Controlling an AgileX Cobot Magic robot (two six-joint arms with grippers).
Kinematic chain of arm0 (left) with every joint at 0, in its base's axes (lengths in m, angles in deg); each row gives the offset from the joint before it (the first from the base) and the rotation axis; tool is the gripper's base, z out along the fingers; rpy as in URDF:
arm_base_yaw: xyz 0 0 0.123 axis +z
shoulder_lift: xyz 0 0 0 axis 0.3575 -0.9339 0
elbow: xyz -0.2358 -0.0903 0.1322 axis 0.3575 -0.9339 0
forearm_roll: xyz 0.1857 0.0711 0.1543 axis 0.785 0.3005 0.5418
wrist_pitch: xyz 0 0 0 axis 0.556 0.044 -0.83
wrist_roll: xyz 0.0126 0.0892 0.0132 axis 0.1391 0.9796 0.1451
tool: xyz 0 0 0 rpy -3.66 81.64 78.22
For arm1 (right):
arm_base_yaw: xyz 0 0 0.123 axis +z
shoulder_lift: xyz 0 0 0 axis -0.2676 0.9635 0
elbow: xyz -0.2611 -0.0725 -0.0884 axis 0.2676 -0.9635 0
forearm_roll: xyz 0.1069 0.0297 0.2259 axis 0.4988 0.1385 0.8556
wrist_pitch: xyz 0 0 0 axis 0.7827 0.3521 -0.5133
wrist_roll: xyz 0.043 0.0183 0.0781 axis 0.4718 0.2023 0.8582
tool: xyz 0 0 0 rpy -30.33 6.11 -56.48
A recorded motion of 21 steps. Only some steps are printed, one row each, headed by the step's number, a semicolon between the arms.
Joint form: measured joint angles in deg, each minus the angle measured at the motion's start. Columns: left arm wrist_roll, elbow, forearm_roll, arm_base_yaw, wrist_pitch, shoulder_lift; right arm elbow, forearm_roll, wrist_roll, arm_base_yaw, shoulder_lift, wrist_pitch.
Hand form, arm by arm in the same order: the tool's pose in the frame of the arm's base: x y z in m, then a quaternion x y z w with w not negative. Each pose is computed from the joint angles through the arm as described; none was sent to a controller.
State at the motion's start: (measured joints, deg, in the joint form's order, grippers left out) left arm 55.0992 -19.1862 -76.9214 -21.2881 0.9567 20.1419; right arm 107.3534 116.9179 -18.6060 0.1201 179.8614 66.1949
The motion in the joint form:
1: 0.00 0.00 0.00 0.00 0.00 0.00; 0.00 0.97 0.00 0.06 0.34 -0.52
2: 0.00 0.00 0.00 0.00 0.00 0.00; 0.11 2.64 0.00 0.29 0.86 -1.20
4: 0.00 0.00 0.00 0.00 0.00 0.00; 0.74 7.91 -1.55 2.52 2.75 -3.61
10: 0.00 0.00 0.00 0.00 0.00 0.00; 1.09 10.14 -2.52 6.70 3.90 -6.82
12: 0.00 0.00 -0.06 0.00 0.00 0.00; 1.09 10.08 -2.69 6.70 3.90 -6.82
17: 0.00 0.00 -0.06 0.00 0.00 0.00; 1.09 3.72 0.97 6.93 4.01 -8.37
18: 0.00 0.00 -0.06 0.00 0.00 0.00; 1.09 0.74 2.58 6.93 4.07 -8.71
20: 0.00 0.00 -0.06 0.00 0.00 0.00; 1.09 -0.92 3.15 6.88 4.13 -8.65
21: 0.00 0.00 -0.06 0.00 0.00 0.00; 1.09 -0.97 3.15 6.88 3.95 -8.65
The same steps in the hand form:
1: -0.0049 0.0056 0.2773 -0.01693 0.84947 0.02206 0.52691; 0.5128 0.1924 0.0972 -0.08280 0.94816 0.29080 0.09786
2: -0.0049 0.0056 0.2773 -0.01693 0.84947 0.02206 0.52691; 0.5129 0.1963 0.0942 -0.07608 0.94490 0.30291 0.09806
4: -0.0049 0.0056 0.2773 -0.01693 0.84947 0.02206 0.52691; 0.5082 0.2218 0.0842 -0.07736 0.93192 0.33970 0.10071
10: -0.0049 0.0056 0.2773 -0.01693 0.84947 0.02206 0.52691; 0.4953 0.2604 0.0775 -0.09785 0.92329 0.35535 0.10813
12: -0.0049 0.0055 0.2773 -0.01691 0.84948 0.02154 0.52691; 0.4953 0.2604 0.0774 -0.09948 0.92327 0.35476 0.10873
17: -0.0049 0.0055 0.2773 -0.01691 0.84948 0.02154 0.52691; 0.4975 0.2560 0.0716 -0.09373 0.93809 0.31186 0.11810
18: -0.0049 0.0055 0.2773 -0.01691 0.84948 0.02154 0.52691; 0.4986 0.2529 0.0689 -0.09210 0.94436 0.29173 0.12081
20: -0.0049 0.0055 0.2773 -0.01691 0.84948 0.02154 0.52691; 0.4990 0.2507 0.0672 -0.09403 0.94766 0.28001 0.12119
21: -0.0049 0.0055 0.2773 -0.01691 0.84948 0.02154 0.52691; 0.4992 0.2507 0.0689 -0.09457 0.94739 0.28008 0.12270

